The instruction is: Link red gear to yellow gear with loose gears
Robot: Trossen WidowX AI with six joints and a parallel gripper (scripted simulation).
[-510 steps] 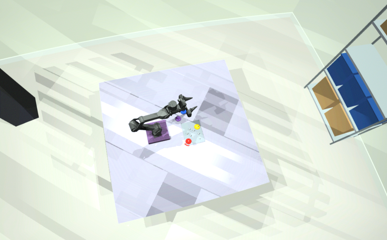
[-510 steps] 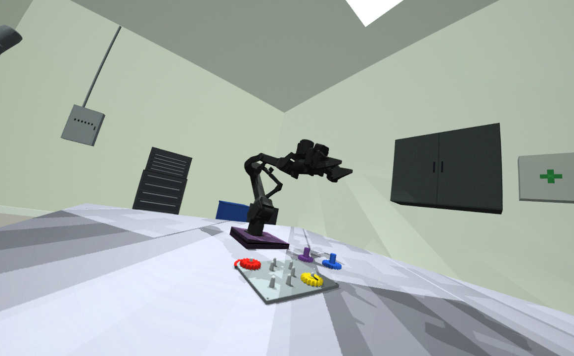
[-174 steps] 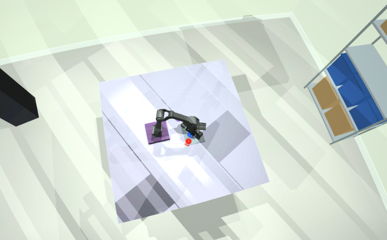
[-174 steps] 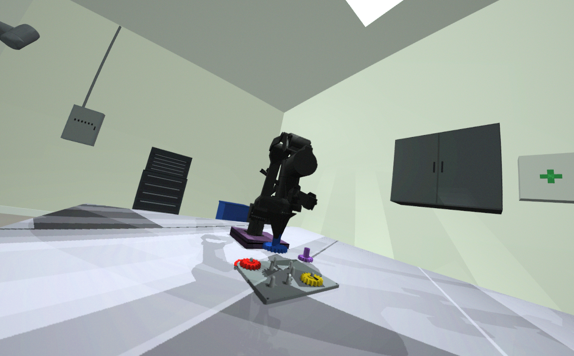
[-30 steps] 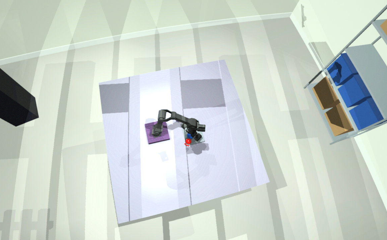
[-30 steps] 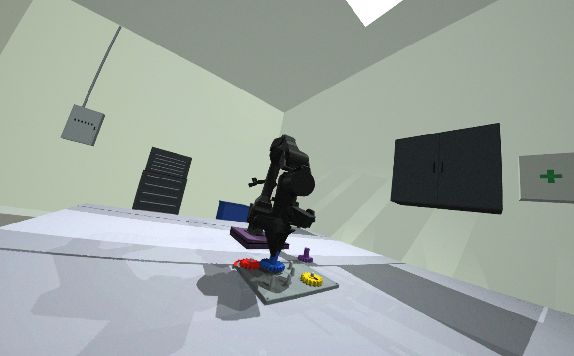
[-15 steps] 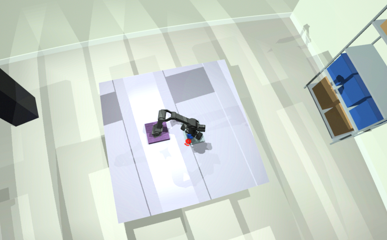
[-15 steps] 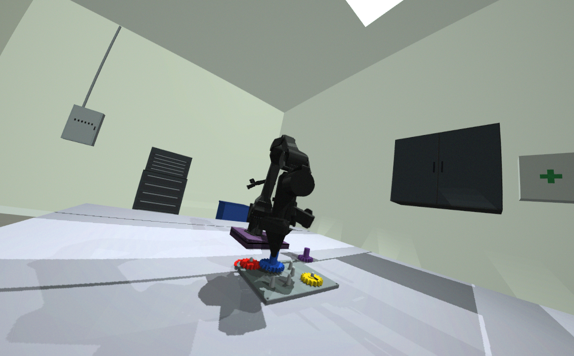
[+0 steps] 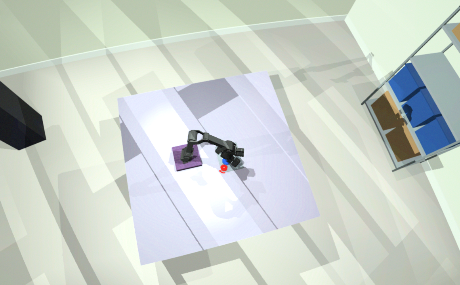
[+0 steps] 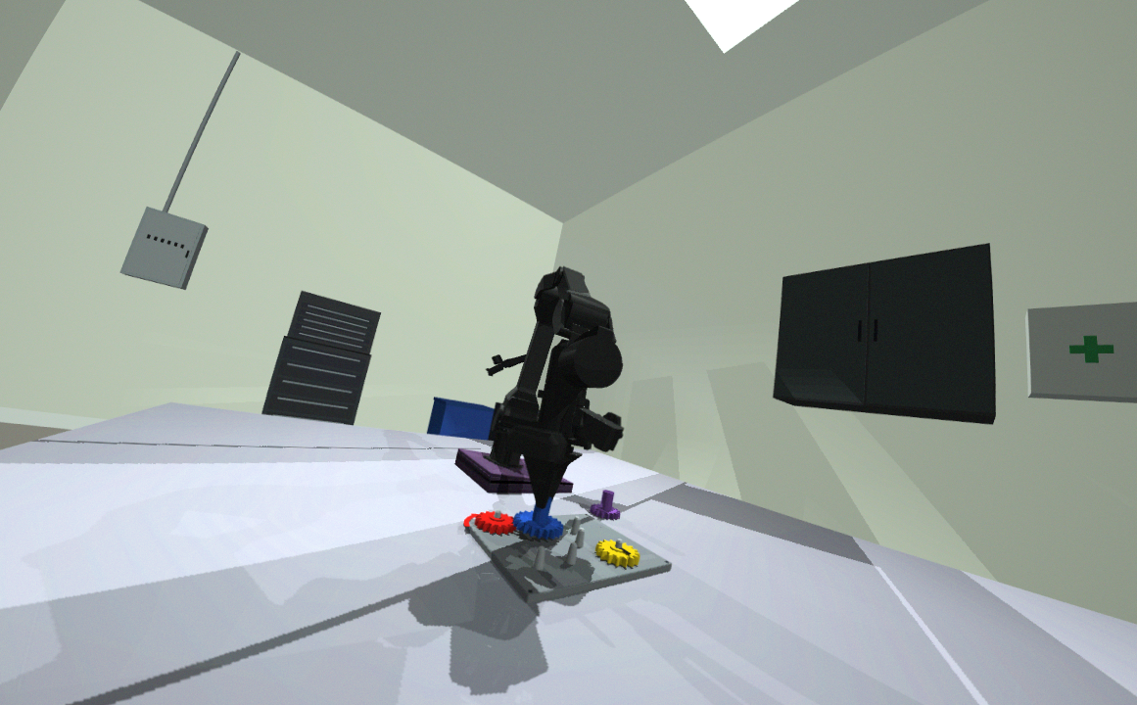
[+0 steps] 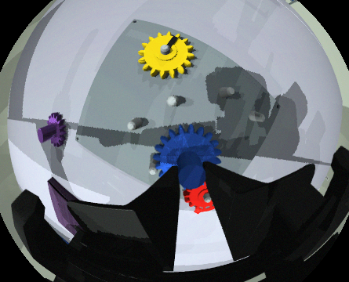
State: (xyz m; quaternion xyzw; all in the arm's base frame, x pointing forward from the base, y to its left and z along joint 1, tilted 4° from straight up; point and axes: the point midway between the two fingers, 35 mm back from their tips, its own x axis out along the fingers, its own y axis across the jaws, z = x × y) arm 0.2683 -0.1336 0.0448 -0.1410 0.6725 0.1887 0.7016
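The blue gear is 10 mm below my gripper tip. The rest, counted from my gripper tip: yellow gear (90 mm ahead, 50 mm to the left, 30 mm below); red gear (40 mm behind, 40 mm to the right, 30 mm below); red arrow (70 mm behind, 60 mm to the right, 40 mm below).
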